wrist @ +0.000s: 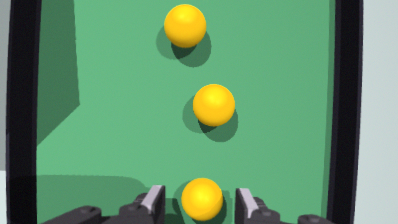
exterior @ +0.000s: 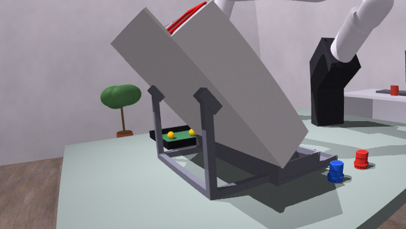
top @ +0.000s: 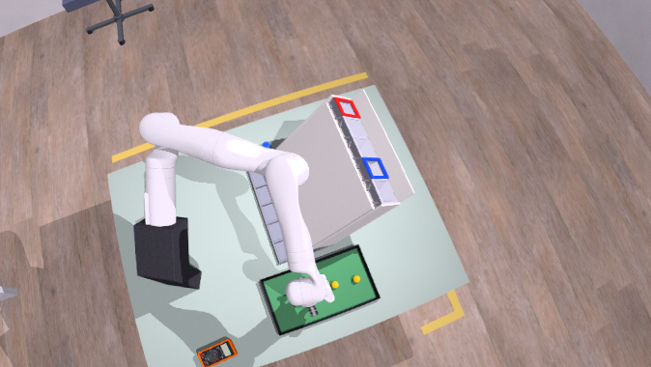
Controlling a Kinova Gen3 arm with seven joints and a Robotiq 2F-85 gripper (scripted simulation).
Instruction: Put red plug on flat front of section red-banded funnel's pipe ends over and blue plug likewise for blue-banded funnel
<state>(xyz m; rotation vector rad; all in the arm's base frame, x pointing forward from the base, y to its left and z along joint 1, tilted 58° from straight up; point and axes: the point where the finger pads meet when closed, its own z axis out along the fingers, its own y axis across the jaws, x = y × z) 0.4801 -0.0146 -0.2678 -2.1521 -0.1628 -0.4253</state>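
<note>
The green tray lies 4 cm ahead of my hand, 3 cm to the left of it and 3 cm below it. Also, from my hand: slanted grey cover: 7 cm ahead, 38 cm to the left, 17 cm above; orange multimeter: 33 cm behind, 18 cm to the right, 2 cm below.
</note>
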